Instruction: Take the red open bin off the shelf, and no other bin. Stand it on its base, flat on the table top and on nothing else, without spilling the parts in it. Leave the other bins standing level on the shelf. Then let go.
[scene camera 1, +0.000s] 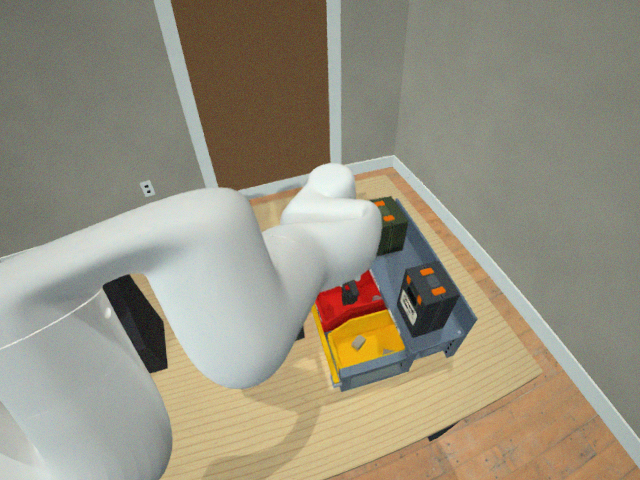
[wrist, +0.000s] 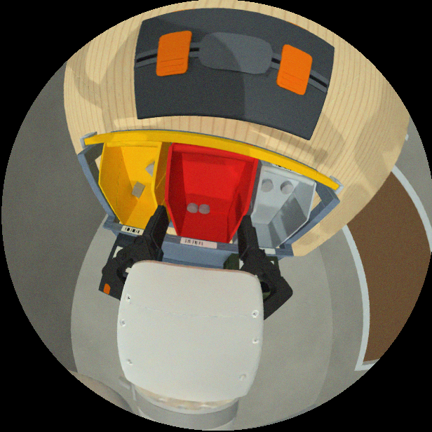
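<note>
There's a grey bin (wrist: 276, 216) here, along with a yellow bar (wrist: 148, 135). I can also see a red open bin (scene camera 1: 332, 314) (wrist: 222, 179) and a yellow bin (scene camera 1: 378, 328) (wrist: 122, 163), plus a green case (scene camera 1: 400, 224) and a black case (scene camera 1: 425, 311). And my gripper (wrist: 203, 218) is visible too.
</note>
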